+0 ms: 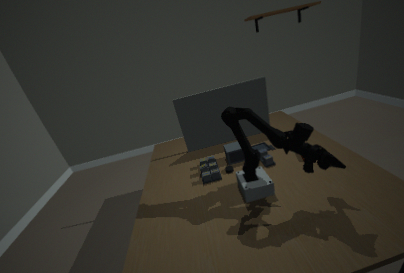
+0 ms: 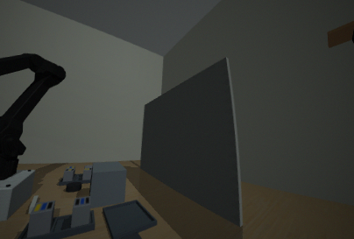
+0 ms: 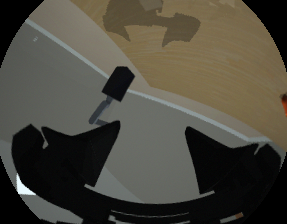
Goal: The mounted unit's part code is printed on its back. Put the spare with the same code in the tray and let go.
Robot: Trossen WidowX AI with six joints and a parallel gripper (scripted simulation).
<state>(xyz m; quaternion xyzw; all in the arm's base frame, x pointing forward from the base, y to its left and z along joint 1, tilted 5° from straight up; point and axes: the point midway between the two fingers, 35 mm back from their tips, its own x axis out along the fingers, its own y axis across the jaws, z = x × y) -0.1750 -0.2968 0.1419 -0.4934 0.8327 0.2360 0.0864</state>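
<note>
Right now the grey spare is 410 mm ahead of my gripper tip, 570 mm to the left of it and 150 mm below it. Also, from my gripper tip: dark tray (520 mm ahead, 150 mm to the left, 190 mm below); grey mounted unit (480 mm ahead, 330 mm to the left, 140 mm below); rack (380 mm ahead, 170 mm to the left, 180 mm below).
</note>
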